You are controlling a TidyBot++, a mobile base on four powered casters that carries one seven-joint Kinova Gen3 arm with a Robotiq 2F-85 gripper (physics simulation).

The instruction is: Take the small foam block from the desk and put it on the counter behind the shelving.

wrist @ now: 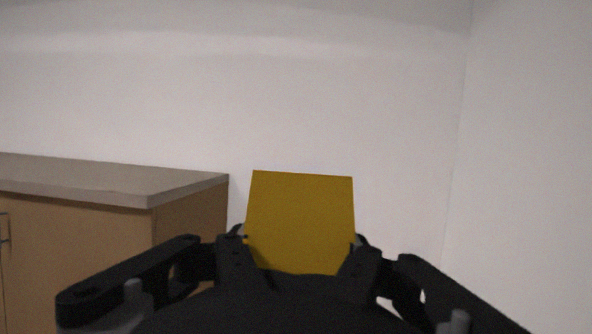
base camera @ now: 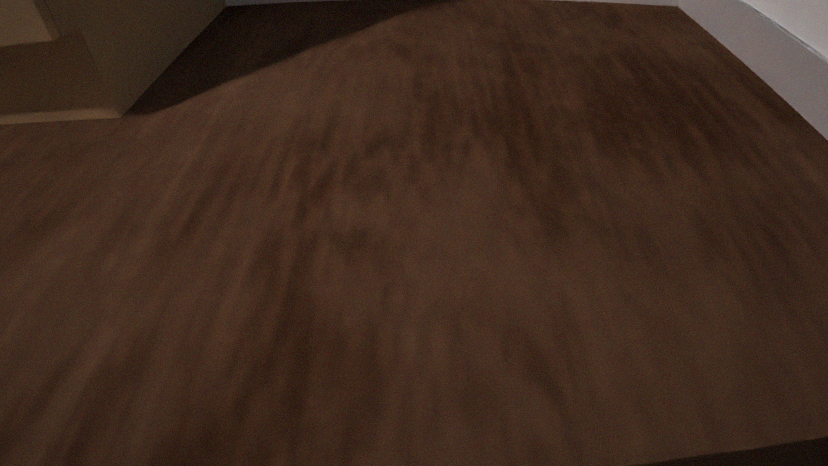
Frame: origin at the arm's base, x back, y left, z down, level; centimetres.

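Seen in the pictures: gripper, fingertip midpoint: [wrist: 298, 235].
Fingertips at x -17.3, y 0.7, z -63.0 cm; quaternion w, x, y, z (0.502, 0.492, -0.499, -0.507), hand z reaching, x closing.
A point is followed by its place in that frame.
The yellow foam block [wrist: 301, 222] {x -14.2, y 0.6, z -64.8 cm} is held between the two black fingers in the wrist view. My gripper [wrist: 298, 235] {x -17.3, y 0.7, z -62.9 cm} is shut on it, and the block stands up past the fingertips. The counter [wrist: 110, 180] {x -82.7, y 70.6, z -51.4 cm}, with a grey-beige top over light wood cabinets, is at the left of the wrist view. Its right end lies to the left of the block in the picture, and the block is apart from the visible countertop. The shelving and the desk do not show in the wrist view.
A white wall [wrist: 325, 110] {x -124.5, y -6.2, z -86.8 cm} rises behind the counter and meets another wall [wrist: 525, 150] {x -78.3, y -66.6, z -72.7 cm} at a corner on the right. In the base view, brown floor [base camera: 434, 231] {x -45.5, y -2.9, z 39.6 cm} lies ahead, a cabinet's lower corner [base camera: 115, 69] {x -78.2, y 44.5, z 33.1 cm} is at upper left, and a pale baseboard [base camera: 753, 52] {x -86.0, y -65.8, z 36.9 cm} runs along the right.
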